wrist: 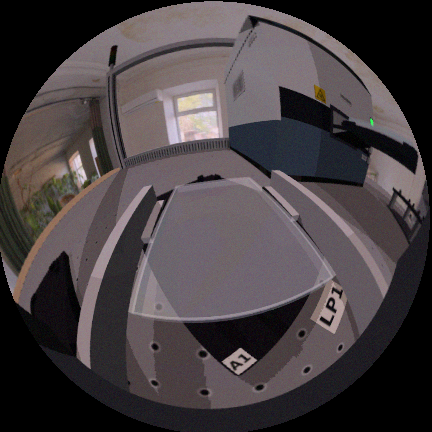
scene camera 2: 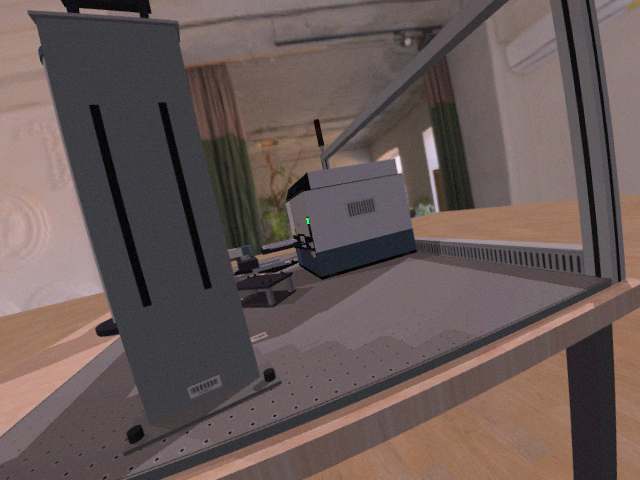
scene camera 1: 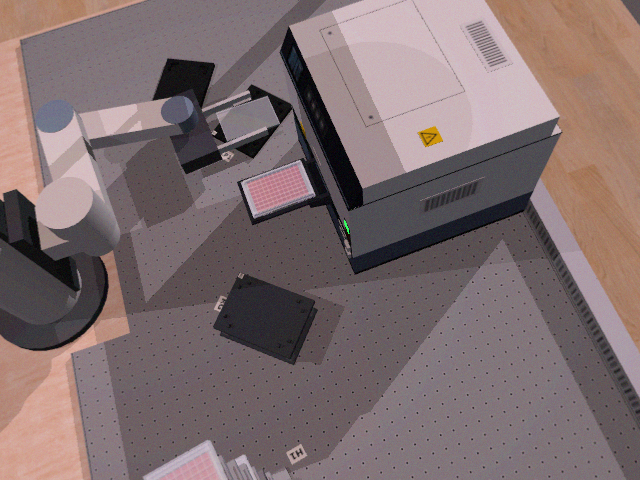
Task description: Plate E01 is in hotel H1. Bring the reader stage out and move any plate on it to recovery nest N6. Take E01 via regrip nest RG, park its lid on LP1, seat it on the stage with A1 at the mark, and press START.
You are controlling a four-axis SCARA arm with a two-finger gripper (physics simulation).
Labels:
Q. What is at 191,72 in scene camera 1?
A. A black N6 pad.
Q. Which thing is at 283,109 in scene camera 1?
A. A black LP1 pad.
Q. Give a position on a black LP1 pad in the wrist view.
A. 256,334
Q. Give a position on a LP1 label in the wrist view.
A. At 327,313

